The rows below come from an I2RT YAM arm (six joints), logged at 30 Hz.
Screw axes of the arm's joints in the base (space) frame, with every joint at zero. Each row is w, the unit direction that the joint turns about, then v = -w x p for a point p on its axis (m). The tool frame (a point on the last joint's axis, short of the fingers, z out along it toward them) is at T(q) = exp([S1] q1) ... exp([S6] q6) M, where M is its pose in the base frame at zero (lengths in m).
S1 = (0, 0, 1, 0.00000, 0.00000, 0.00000)
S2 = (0, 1, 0, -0.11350, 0.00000, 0.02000)
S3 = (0, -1, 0, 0.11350, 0.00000, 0.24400)
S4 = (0, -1, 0, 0.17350, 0.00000, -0.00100)
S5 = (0, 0, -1, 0.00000, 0.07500, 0.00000)
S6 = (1, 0, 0, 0.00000, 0.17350, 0.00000)
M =
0 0 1 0.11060
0 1 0 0.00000
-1 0 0 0.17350
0 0 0 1
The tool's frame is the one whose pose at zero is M.
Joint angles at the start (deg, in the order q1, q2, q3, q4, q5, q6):
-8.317, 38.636, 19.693, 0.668, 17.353, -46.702
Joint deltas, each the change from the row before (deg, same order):
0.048, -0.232, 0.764, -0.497, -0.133, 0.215
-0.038, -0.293, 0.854, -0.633, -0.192, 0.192
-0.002, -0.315, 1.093, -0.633, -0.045, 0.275
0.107, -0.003, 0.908, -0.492, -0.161, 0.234
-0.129, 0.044, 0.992, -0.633, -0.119, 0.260
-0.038, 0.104, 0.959, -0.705, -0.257, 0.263
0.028, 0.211, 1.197, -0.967, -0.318, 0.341
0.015, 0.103, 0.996, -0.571, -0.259, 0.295
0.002, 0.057, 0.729, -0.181, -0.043, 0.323
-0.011, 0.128, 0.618, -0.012, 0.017, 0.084
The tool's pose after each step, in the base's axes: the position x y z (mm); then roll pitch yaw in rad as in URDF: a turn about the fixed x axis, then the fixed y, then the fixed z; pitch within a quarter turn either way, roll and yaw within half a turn. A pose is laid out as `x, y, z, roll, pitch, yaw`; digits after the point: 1 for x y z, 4 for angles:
164.3, -34.5, 226.1, -1.9404, 0.6312, -2.2545
164.1, -34.5, 231.0, -1.9323, 0.6398, -2.2481
163.9, -34.4, 237.4, -1.9191, 0.6513, -2.2408
164.3, -34.1, 242.2, -1.9126, 0.6595, -2.2334
164.5, -34.4, 247.1, -1.9081, 0.6670, -2.2321
164.9, -34.4, 251.5, -1.9072, 0.6736, -2.2290
165.5, -34.3, 256.6, -1.9093, 0.6807, -2.2261
165.8, -34.1, 261.5, -1.9051, 0.6893, -2.2201
166.1, -34.1, 265.6, -1.8970, 0.6990, -2.2155
166.5, -34.2, 269.0, -1.8877, 0.7043, -2.2104

